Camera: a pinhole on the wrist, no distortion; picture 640 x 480 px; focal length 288.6 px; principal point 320.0 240.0 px. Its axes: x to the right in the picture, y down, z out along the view. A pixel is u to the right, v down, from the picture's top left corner.
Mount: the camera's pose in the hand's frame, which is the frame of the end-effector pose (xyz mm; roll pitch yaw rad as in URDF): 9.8 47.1 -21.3 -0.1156 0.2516 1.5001
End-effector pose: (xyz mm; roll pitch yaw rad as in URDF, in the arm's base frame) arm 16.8 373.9 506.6 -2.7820 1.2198 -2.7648
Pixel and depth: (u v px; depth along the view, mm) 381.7 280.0 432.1
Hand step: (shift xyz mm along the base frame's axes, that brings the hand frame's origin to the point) 363.4 256.4 -67.2
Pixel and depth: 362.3 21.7 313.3
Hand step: 203.9 131.5 -318.9
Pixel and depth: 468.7 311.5 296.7
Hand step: 222.2 280.8 -26.5
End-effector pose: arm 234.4 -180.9 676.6 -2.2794 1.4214 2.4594
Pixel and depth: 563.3 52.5 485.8
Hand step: 522.4 -331.4 -399.7
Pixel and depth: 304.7 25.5 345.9
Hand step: 86.7 -318.1 -273.0
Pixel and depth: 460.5 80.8 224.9
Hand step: 193.7 -163.1 -158.0
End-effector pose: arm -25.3 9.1 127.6 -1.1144 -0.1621 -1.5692
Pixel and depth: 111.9 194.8 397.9
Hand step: 336.9 37.8 309.8
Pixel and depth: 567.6 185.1 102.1
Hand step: 120.7 -43.3 -110.1
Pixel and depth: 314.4 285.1 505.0
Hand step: 485.8 125.7 29.9
